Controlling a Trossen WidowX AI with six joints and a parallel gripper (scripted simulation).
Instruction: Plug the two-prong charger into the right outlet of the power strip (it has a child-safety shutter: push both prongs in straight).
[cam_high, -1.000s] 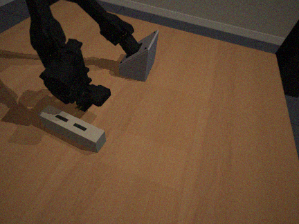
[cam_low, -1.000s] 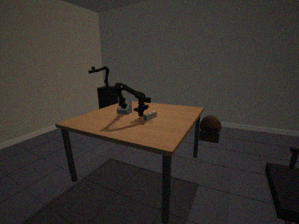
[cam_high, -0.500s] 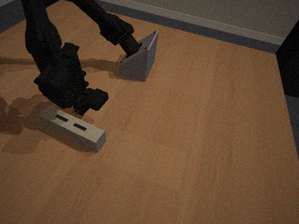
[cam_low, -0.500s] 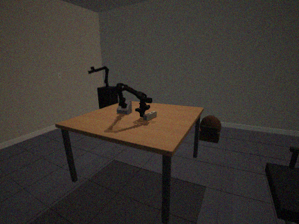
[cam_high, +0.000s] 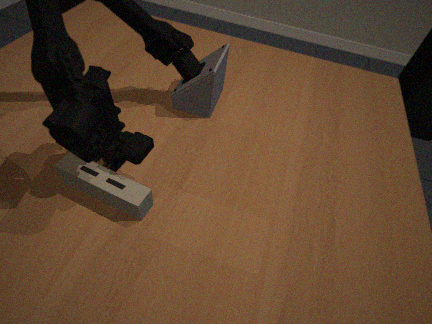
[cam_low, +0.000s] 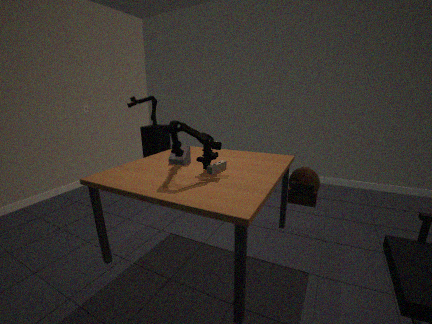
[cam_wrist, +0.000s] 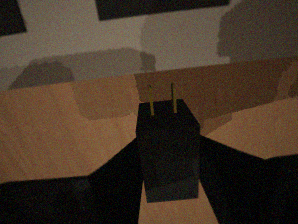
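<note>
My gripper tip is 2 cm short of the charger and 1 cm below it.
</note>
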